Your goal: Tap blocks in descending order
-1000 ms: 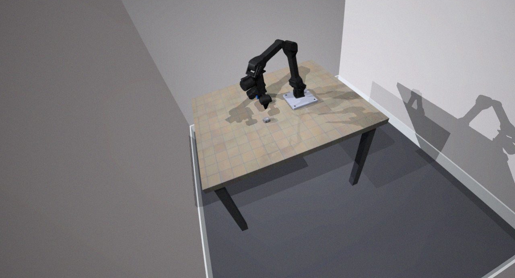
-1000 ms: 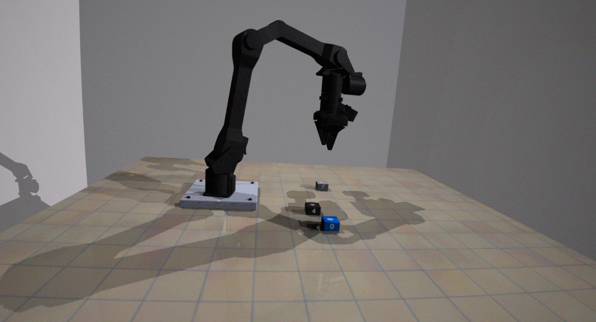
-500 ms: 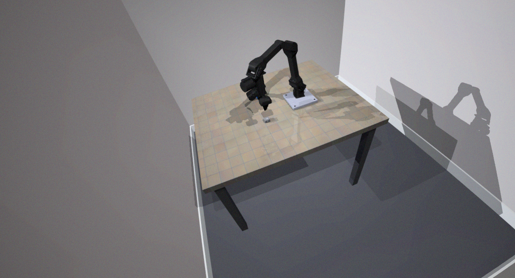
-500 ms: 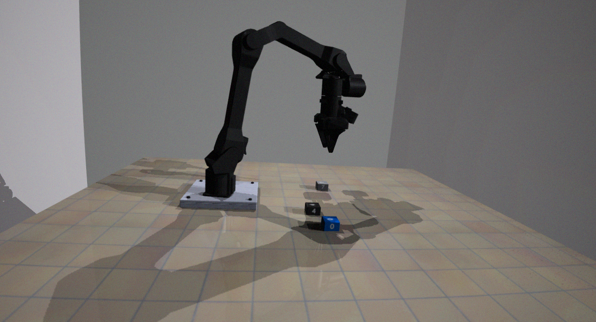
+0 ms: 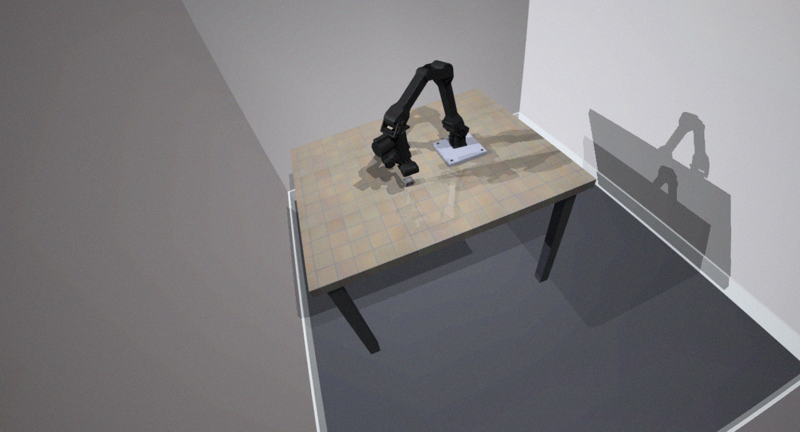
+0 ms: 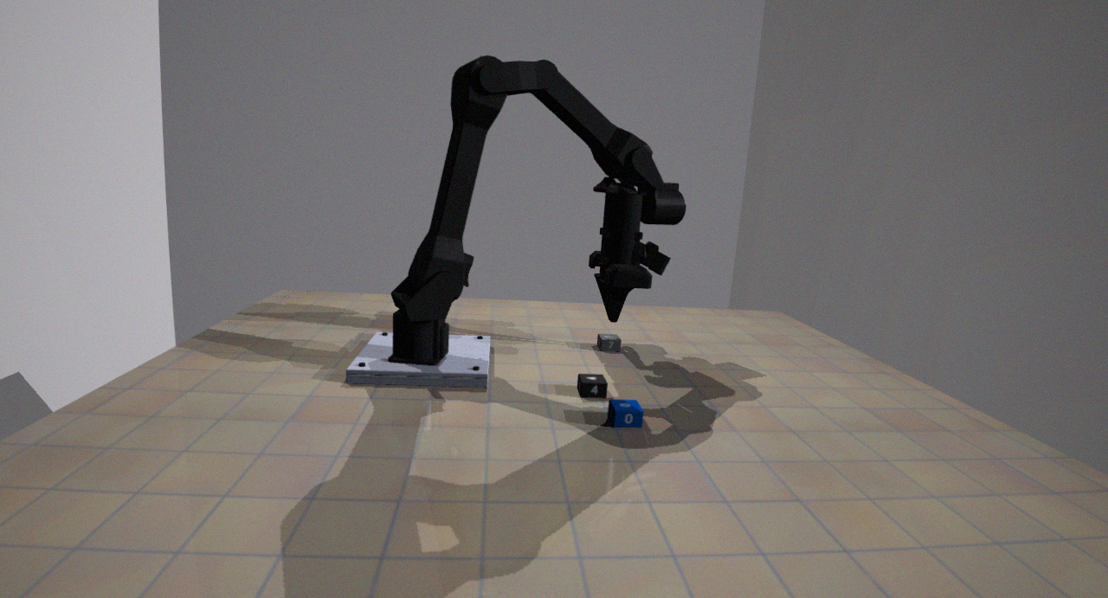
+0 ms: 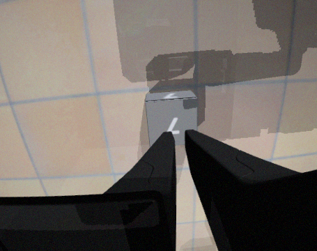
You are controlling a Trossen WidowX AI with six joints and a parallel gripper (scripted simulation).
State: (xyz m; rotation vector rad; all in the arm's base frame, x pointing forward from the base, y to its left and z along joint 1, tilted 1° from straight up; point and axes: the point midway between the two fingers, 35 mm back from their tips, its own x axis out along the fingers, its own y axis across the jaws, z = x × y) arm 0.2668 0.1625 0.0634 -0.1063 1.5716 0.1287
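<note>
My gripper tip is 4 cm above the grey block marked 7. Round my gripper tip: blue block marked 0: 28 cm to the right, 4 cm below; black block marked 4: 20 cm to the right, 4 cm below, 3 cm behind.
</note>
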